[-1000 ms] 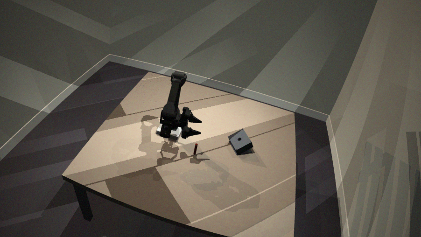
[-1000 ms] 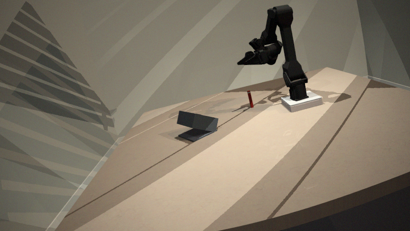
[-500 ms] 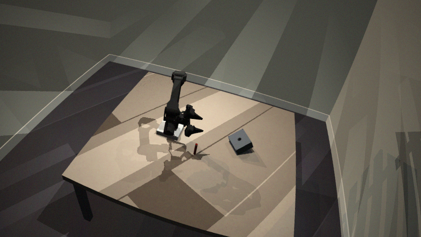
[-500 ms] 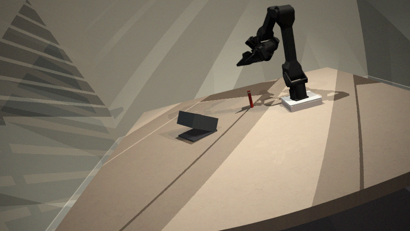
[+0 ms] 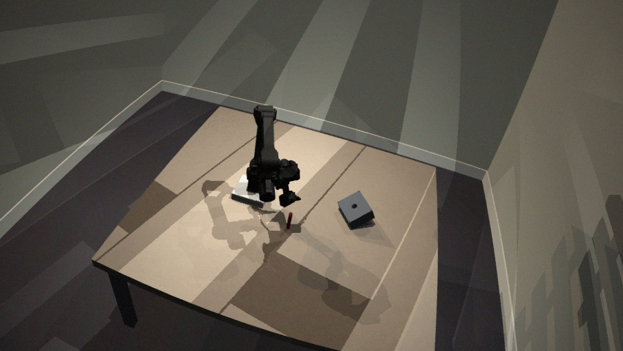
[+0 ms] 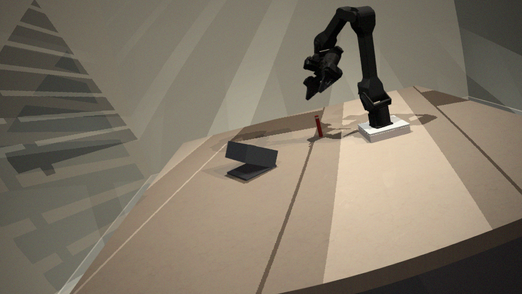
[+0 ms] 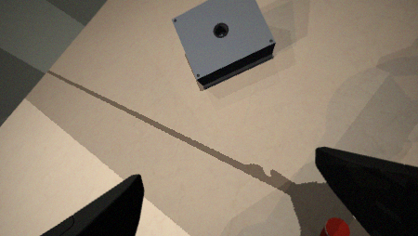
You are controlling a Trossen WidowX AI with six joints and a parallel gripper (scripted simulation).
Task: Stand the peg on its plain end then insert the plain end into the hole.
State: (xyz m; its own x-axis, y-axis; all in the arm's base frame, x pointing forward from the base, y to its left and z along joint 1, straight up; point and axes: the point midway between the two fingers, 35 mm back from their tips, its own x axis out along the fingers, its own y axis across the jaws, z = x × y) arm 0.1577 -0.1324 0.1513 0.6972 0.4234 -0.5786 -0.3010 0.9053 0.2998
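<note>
The red peg lies 1 cm behind my gripper tip, 5 cm to the right of it and 11 cm below it. From my gripper tip the other things lie so: dark flat foot (27 cm ahead, 8 cm to the left, 16 cm below); then sloped panel (26 cm ahead, 8 cm to the left, 11 cm below).
</note>
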